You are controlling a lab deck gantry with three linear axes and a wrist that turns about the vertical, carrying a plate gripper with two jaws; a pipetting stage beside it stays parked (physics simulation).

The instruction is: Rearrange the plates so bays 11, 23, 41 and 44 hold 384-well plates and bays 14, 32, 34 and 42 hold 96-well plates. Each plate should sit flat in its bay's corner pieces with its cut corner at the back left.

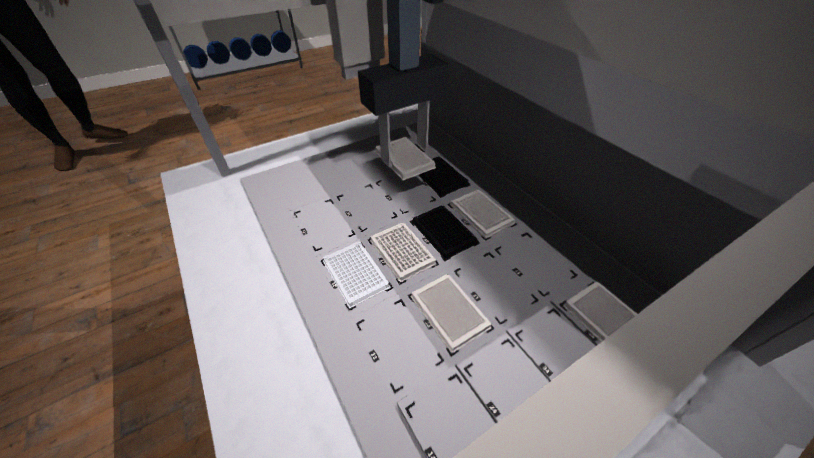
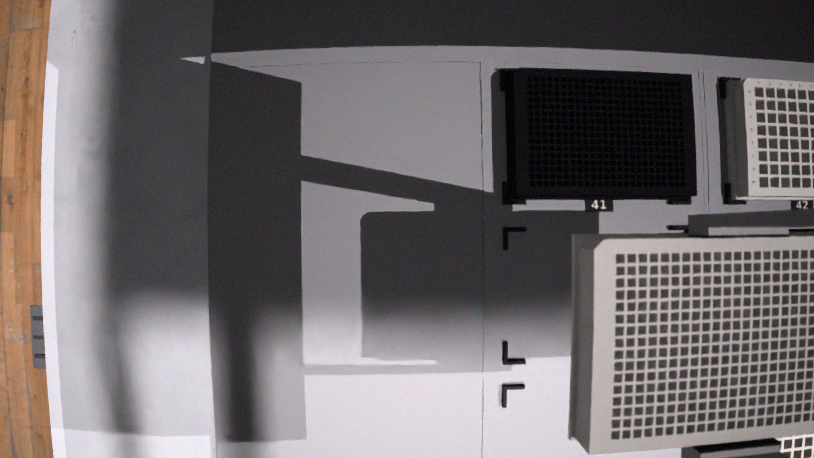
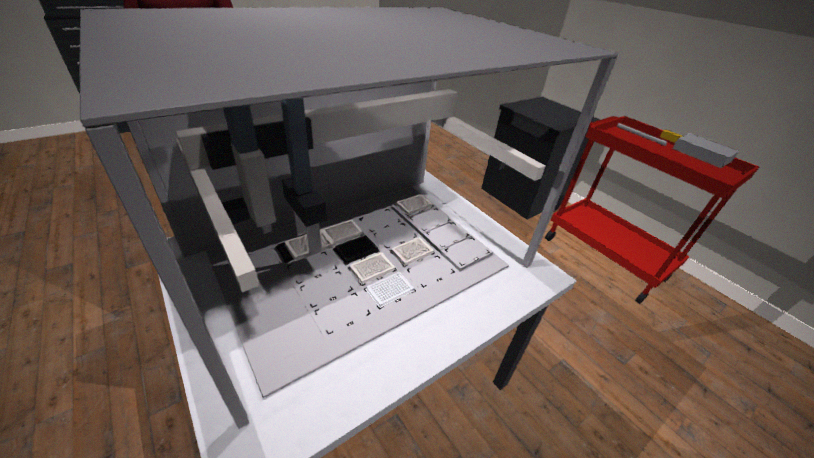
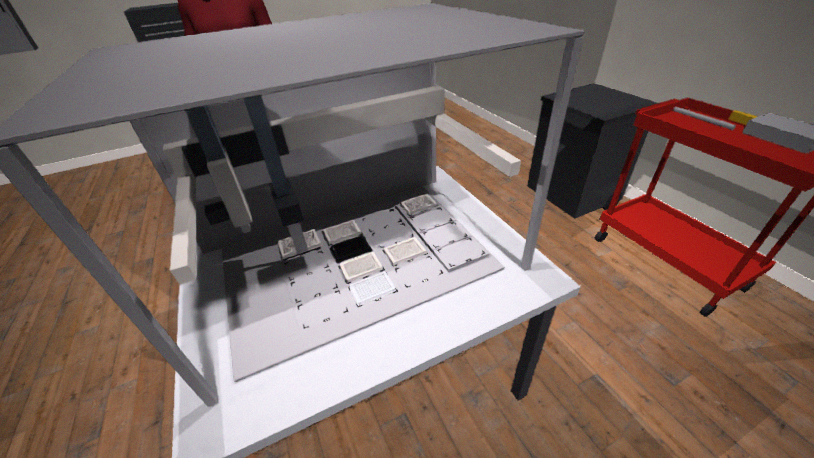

Labels:
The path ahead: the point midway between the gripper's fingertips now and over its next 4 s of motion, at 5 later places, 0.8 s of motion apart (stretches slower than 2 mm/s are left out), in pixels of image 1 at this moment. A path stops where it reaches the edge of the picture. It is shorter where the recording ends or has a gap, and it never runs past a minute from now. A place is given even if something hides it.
My gripper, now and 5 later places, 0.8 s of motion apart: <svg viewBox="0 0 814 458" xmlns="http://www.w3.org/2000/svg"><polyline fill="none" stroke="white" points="404,156 404,142 402,134 330,158 310,170 314,186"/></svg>

